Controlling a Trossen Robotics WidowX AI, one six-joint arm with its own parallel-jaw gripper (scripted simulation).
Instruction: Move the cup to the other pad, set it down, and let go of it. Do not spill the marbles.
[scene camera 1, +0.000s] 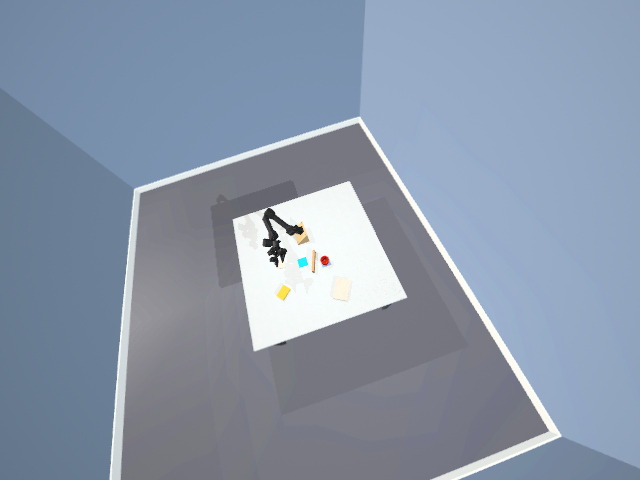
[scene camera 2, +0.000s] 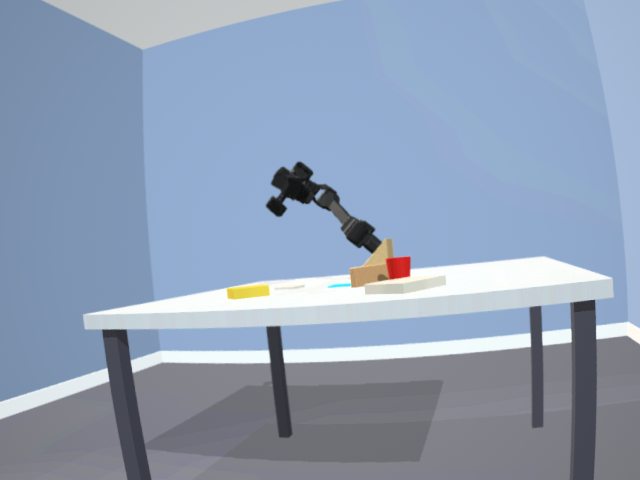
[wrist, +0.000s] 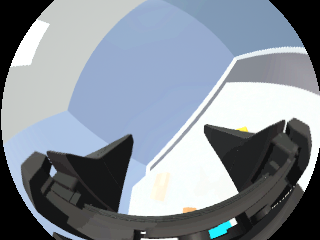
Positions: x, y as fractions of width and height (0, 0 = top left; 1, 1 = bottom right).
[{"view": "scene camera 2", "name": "gripper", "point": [0.44, 0.39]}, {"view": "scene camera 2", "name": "thin wooden bar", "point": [0.56, 0.58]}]
